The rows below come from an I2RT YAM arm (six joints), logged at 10 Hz.
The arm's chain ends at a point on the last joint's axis. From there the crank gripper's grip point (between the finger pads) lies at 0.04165 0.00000 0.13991 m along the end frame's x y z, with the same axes.
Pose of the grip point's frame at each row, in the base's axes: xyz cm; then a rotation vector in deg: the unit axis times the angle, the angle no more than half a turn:
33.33 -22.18 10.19 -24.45 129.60 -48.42
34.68 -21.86 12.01 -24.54 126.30 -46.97
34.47 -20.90 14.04 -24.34 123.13 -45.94
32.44 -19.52 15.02 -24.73 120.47 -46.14
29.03 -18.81 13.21 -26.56 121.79 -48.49
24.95 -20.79 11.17 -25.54 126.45 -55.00
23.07 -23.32 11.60 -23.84 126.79 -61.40
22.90 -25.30 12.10 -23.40 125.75 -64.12
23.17 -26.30 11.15 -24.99 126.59 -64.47
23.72 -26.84 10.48 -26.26 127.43 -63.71
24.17 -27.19 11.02 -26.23 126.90 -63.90
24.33 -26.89 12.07 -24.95 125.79 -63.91
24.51 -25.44 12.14 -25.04 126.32 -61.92
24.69 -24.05 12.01 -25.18 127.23 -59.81
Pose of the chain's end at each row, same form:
26.62 -13.75 20.04 -24.45 129.60 -48.42
27.20 -13.75 21.57 -24.54 126.30 -46.97
26.31 -13.04 23.24 -24.34 123.13 -45.94
23.78 -11.72 23.81 -24.73 120.47 -46.14
20.73 -10.64 22.01 -26.56 121.79 -48.49
18.07 -11.41 19.99 -25.54 126.45 -55.00
16.89 -12.95 19.81 -23.84 126.79 -61.40
16.80 -14.56 19.88 -23.40 125.75 -64.12
17.19 -15.54 18.99 -24.99 126.59 -64.47
17.77 -16.20 18.51 -26.26 127.43 -63.71
18.13 -16.53 18.96 -26.23 126.90 -63.90
18.14 -16.22 19.87 -24.95 125.79 -63.91
18.23 -15.04 20.23 -25.04 126.32 -61.92
18.39 -13.93 20.44 -25.18 127.23 -59.81

